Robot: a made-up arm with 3 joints.
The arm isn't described. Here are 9 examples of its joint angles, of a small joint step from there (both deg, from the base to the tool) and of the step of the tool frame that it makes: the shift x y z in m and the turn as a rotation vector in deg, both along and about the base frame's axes.
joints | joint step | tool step
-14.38 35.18 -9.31 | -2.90 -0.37 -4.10 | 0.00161 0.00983 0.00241 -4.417 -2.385 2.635
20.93 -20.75 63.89 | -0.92 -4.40 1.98 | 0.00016 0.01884 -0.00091 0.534 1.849 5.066
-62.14 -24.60 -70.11 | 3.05 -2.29 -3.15 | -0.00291 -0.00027 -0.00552 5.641 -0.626 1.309
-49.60 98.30 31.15 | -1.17 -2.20 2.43 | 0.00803 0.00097 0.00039 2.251 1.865 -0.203
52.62 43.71 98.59 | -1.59 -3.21 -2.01 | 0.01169 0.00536 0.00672 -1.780 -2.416 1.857
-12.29 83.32 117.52 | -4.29 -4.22 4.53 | 0.01984 0.01163 0.00224 2.123 3.992 1.840
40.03 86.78 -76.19 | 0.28 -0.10 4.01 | 0.00006 -0.00028 0.00071 4.280 0.483 0.040
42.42 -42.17 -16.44 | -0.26 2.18 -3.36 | 0.00006 -0.00611 -0.00419 0.606 -0.569 -4.414
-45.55 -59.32 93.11 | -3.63 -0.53 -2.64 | -0.00317 -0.00501 -0.00674 -1.560 -0.886 0.405
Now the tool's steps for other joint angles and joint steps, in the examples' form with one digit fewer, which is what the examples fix.
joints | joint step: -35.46 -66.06 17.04 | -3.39 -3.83 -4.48
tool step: -0.0126 0.0034 -0.0102 1.53 0.47 0.46
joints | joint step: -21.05 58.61 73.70 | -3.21 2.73 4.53
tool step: -0.0045 0.0135 0.0109 -1.29 0.86 -3.55
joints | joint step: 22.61 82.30 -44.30 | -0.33 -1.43 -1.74
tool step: 0.0041 -0.0005 -0.0016 -1.36 -0.41 1.50
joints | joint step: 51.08 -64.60 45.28 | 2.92 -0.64 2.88
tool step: -0.0018 -0.0043 0.0058 0.99 -0.96 2.08
